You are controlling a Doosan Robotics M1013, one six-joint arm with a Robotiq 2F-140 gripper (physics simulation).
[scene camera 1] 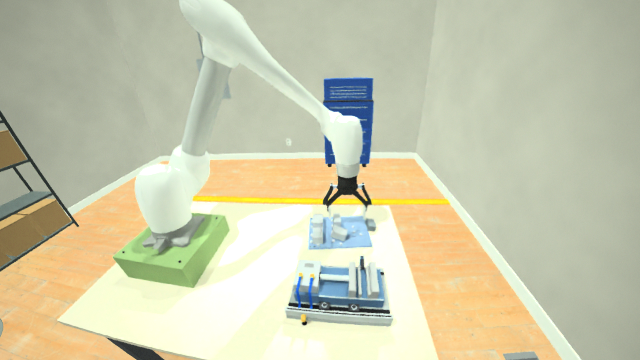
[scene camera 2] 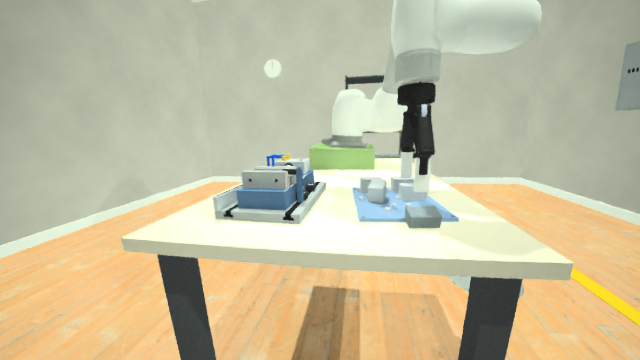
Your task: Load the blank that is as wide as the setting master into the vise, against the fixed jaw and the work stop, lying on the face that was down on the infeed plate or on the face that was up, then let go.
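Pixels of known places: gripper, fingertip midpoint: [scene camera 1: 346, 217] [scene camera 2: 412, 183]; arm's base at its link origin: [scene camera 1: 176, 231] [scene camera 2: 346, 145].
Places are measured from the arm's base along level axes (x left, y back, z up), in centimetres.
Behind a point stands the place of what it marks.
Observation:
My gripper [scene camera 1: 347, 214] @[x 6.7, y -70.3, z -4.5 cm] [scene camera 2: 414, 181] @[x 6.7, y -70.3, z -4.5 cm] is open and empty, low over the blue infeed plate [scene camera 1: 358, 242] @[x -4.2, y -73.0, z -9.2 cm] [scene camera 2: 372, 215] @[x -3.8, y -76.9, z -9.2 cm]. Its fingertips stand on either side of the light grey blank [scene camera 1: 336, 219] @[x 7.1, y -65.8, z -5.6 cm] [scene camera 2: 412, 192] @[x 7.9, y -67.7, z -7.2 cm] at the plate's back middle in scene camera 1. A turned blank [scene camera 1: 339, 233] @[x -2.0, y -65.6, z -5.2 cm] [scene camera 2: 376, 191] @[x -1.1, y -68.7, z -6.4 cm] lies in front of it; two more blanks stand at the plate's left. A darker grey block [scene camera 1: 371, 225] @[x 2.6, y -80.3, z -7.0 cm] [scene camera 2: 423, 217] @[x 4.0, y -82.5, z -7.7 cm], perhaps the setting master, sits at the plate's back right corner. The vise [scene camera 1: 335, 288] @[x -26.3, y -60.3, z -4.0 cm] [scene camera 2: 265, 198] @[x -25.5, y -74.8, z -5.6 cm] has parted jaws, no blank visible between them, and a dark upright stop [scene camera 1: 362, 262] @[x -20.7, y -69.6, z -0.4 cm] [scene camera 2: 300, 184] @[x -18.5, y -70.7, z -3.8 cm].
The vise stands in front of the infeed plate in scene camera 1, with blue hoses [scene camera 1: 298, 291] @[x -28.7, y -49.7, z 0.4 cm] at its left end. The green robot base [scene camera 1: 160, 272] @[x -17.1, y -1.5, z -3.3 cm] [scene camera 2: 342, 157] @[x -3.7, y -14.5, z -4.4 cm] stands at the table's left. Small pale pins dot the plate.

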